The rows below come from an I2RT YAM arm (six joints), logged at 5 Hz.
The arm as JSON. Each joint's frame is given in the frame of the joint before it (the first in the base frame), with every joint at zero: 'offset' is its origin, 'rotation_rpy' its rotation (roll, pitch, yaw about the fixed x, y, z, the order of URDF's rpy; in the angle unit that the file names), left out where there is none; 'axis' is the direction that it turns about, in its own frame. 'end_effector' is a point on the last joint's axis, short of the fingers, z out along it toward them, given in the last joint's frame.
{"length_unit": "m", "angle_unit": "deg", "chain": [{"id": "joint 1", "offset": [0.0, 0.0, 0.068], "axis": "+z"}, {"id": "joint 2", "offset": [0.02, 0.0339, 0.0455], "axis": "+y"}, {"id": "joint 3", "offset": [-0.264, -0.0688, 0.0], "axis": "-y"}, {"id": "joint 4", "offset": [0.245, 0.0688, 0.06], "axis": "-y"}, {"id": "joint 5", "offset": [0.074, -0.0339, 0.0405], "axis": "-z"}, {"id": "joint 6", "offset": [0.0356, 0.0, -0.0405], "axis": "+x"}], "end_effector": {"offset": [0.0, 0.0, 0.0], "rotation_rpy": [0.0, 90.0, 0.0]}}
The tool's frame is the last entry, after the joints.
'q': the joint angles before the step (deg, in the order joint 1, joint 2, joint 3, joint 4, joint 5, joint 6). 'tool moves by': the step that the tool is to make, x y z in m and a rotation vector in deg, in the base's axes. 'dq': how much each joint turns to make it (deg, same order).
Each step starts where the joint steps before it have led.
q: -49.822, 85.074, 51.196, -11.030, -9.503, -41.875
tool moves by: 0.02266, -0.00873, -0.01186, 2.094, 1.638, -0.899
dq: 2.228, 6.189, 3.851, 0.033, 2.061, 2.382
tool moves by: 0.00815, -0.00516, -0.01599, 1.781, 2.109, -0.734
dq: 0.538, 3.959, 1.090, 0.218, 1.099, 0.731
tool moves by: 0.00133, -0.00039, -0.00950, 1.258, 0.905, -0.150
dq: 0.120, 1.493, -0.271, 0.263, 0.020, 0.335
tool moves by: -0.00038, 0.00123, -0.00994, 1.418, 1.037, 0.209
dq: 0.068, 1.168, -0.694, 0.120, -0.254, 0.018
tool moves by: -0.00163, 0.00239, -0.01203, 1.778, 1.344, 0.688
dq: 0.014, 1.253, -1.027, 0.014, -0.584, -0.412
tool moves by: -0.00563, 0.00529, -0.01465, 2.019, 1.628, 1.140
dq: -0.178, 0.851, -2.178, 0.309, -0.881, -1.007
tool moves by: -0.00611, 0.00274, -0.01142, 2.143, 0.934, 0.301
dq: -0.577, 0.815, -1.591, 0.142, -1.108, -0.367
